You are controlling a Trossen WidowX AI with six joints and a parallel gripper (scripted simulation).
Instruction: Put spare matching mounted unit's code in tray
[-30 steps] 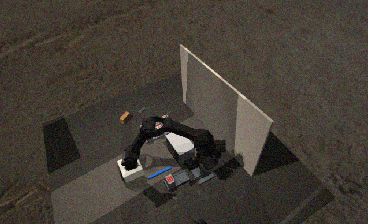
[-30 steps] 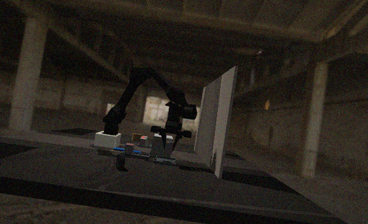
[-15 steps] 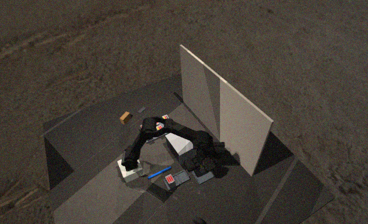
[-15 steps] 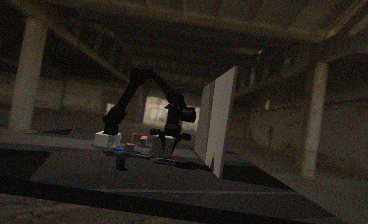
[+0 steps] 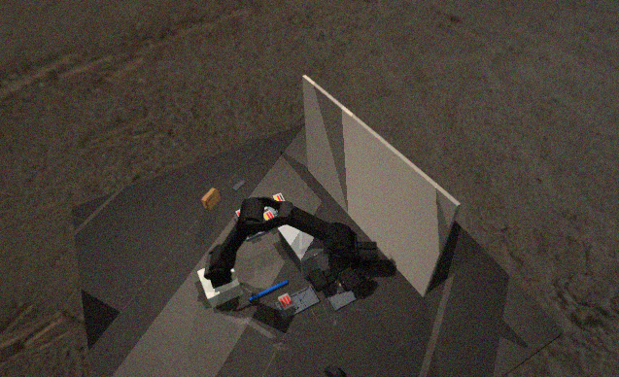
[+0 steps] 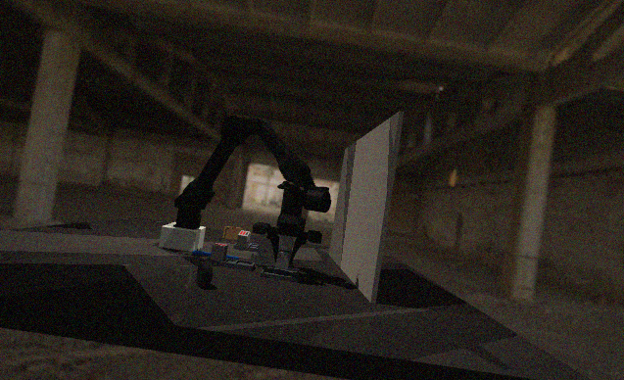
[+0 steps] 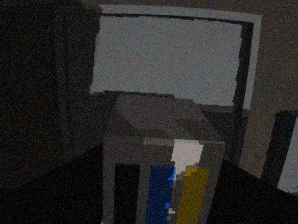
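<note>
My gripper tip is now 30 mm above the dark tray. From my gripper tip the other things lie so: blue stick 210 mm behind, 80 mm to the left, 20 mm below; then white mounted unit 180 mm to the left, 50 mm behind, 20 mm above; then dark cylinder 240 mm to the right, 130 mm behind.
</note>
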